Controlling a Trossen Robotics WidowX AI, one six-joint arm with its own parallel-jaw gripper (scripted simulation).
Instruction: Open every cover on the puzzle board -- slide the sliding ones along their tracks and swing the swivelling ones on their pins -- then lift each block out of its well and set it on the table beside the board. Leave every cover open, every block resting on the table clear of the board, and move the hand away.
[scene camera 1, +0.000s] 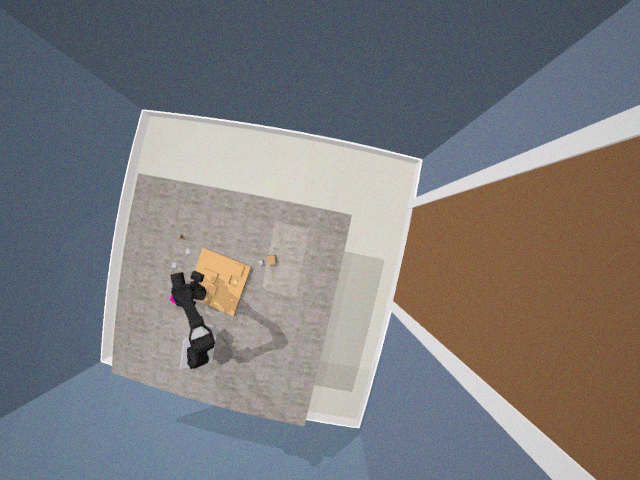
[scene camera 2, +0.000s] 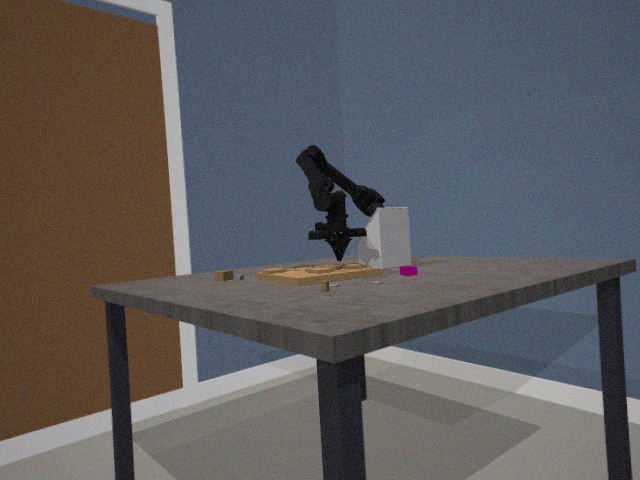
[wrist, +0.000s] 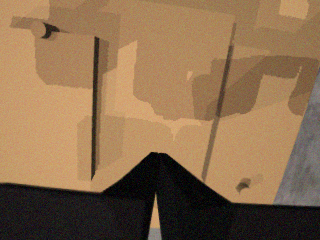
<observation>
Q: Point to my gripper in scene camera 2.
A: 339, 261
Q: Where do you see a tan wooden puzzle board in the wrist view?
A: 123, 139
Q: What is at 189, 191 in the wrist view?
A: My gripper.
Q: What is my gripper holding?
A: Nothing.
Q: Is my gripper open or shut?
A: Shut.
</observation>
